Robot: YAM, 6 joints.
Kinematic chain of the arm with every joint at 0, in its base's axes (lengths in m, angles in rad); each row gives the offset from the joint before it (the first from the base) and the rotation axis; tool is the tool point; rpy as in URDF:
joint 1: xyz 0 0 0.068 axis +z
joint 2: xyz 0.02 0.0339 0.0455 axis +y
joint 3: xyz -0.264 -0.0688 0 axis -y
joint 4: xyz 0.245 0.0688 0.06 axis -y
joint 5: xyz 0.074 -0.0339 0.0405 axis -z
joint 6: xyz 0.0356 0 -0.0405 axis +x
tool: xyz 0 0 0 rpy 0 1.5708 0
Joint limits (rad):
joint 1: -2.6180..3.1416
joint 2: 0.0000..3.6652
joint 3: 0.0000..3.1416
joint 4: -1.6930..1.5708
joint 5: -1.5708..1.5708
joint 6: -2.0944..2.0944
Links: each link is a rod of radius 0.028 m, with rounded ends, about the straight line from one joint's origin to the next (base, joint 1, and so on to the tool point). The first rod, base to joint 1, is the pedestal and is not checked.
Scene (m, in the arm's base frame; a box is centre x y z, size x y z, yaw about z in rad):
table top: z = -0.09
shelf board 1: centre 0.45 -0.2 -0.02 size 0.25 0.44 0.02 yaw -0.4
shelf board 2: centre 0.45 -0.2 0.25 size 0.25 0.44 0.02 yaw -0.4
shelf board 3: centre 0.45 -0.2 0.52 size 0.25 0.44 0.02 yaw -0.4
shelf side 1: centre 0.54 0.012 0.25 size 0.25 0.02 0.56 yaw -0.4
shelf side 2: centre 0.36 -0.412 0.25 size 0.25 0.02 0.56 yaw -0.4
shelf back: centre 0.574 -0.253 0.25 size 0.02 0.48 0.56 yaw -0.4
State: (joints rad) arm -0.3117 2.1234 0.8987 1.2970 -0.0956 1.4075
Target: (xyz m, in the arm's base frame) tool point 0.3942 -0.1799 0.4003
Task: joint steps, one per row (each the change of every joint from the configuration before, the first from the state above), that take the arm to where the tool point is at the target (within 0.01 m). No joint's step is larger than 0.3 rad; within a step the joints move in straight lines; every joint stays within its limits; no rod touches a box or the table.
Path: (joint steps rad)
1: 0.0193 -0.1472 -0.2312 0.0551 -0.0079 0.0000
2: 0.0192 -0.1471 -0.2313 0.0552 -0.0078 0.0000
3: 0.0193 -0.1472 -0.2312 0.0551 -0.0079 0.0000
4: -0.0678 -0.1108 0.2178 0.0082 0.0112 0.0000
5: -0.0678 -0.1108 0.2178 0.0082 0.0111 0.0000
6: -0.0678 -0.1108 0.2178 0.0082 0.0111 0.0000
7: 0.0076 0.1922 0.2195 -0.0781 0.0030 0.0000
8: 0.0076 0.1922 0.2194 -0.0781 0.0029 0.0000
9: 0.0076 0.1923 0.2195 -0.0781 0.0030 0.0000

